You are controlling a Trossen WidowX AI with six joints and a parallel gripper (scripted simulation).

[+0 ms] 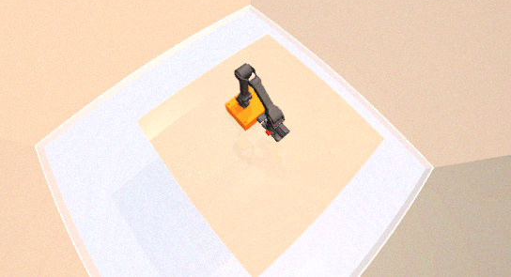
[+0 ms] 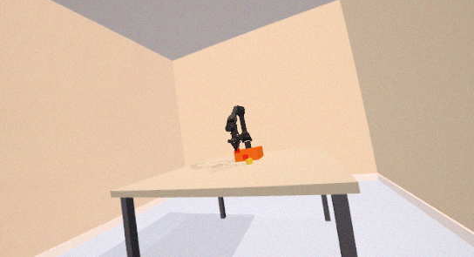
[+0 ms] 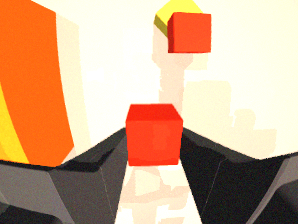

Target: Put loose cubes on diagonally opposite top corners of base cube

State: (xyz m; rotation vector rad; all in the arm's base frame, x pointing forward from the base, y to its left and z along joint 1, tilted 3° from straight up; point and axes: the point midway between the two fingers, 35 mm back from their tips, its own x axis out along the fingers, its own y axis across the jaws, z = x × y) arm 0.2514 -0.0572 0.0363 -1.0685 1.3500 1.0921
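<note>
My gripper tip is now 9 cm to the right of the yellow cube, 9 cm above it and 5 cm short of it.
</note>
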